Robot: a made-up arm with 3 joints. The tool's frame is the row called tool.
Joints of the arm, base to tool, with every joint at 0 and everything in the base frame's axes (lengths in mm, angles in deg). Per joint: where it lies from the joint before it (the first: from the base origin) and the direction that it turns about. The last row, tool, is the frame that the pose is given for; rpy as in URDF.
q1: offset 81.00 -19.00 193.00 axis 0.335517 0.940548 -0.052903
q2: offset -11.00 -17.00 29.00 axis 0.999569 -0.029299 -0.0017
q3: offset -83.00 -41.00 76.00 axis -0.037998 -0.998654 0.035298
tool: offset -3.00 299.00 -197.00 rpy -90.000 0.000 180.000
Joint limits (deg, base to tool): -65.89..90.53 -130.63..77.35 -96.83..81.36
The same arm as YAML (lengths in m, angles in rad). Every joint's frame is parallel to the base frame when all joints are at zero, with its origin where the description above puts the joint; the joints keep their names.
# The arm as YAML. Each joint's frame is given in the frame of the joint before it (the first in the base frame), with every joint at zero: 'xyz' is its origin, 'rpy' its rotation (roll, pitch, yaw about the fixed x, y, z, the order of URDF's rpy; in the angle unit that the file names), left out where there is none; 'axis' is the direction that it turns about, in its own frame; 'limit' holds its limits. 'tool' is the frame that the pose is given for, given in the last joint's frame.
units:
  length: m
  angle: rad
joints:
  - name: q1
    type: revolute
    origin:
      xyz: [0.081, -0.019, 0.193]
    axis: [0.335517, 0.940548, -0.052903]
    limit:
      lower: -1.15
      upper: 1.58
  - name: q2
    type: revolute
    origin:
      xyz: [-0.011, -0.017, 0.029]
    axis: [0.999569, -0.029299, -0.0017]
    limit:
      lower: -2.2799
      upper: 1.35
  - name: q3
    type: revolute
    origin:
      xyz: [-0.083, -0.041, 0.076]
    axis: [-0.037998, -0.998654, 0.035298]
    limit:
      lower: -1.69
      upper: 1.42
tool:
  origin:
    xyz: [-0.003, 0.299, -0.197]
    rpy: [-1.5708, 0.0, 3.1416]

